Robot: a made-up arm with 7 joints.
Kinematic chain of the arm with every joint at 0, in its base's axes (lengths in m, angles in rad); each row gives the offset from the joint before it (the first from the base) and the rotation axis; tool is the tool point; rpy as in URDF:
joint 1: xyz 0 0 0.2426 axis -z
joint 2: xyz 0 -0.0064 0.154 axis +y
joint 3: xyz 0 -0.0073 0.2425 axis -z
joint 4: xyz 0 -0.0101 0.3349 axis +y
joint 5: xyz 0 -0.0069 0.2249 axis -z
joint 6: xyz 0 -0.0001 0.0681 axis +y
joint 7: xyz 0 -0.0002 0.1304 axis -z
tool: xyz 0 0 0 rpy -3.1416 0 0
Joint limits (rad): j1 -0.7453..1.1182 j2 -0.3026..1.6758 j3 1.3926..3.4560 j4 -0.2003..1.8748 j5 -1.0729..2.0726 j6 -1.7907..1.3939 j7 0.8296..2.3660
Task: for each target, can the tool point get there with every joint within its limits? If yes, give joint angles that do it. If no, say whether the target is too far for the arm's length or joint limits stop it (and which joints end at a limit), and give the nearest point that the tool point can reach.
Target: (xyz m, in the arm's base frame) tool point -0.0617 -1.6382 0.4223
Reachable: no: too far | nearest point 0.1292 -0.9343 0.4125 | short by 0.729 m
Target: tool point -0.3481 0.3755 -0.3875
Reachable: no: joint limits stop it (at a limit: joint 2, joint 4) | nearest point -0.2886 0.3113 0.6506 | short by 1.042 m
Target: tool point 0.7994 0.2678 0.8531
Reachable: yes | joints -0.5559 1.1396 1.5630 0.3316 0.8062 0.6383 1.8440
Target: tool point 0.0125 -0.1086 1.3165
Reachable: yes | joints -0.1966 0.3073 2.7767 0.7826 -0.6882 0.0466 2.1072
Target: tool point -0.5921 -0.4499 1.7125
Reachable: no: too far | nearest point -0.3394 -0.2579 1.2874 | short by 0.531 m
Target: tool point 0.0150 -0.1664 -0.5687
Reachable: no: joint limits stop it (at a limit: joint 2, joint 3, joint 4) | nearest point 0.0459 -0.5091 0.1938 | short by 0.837 m
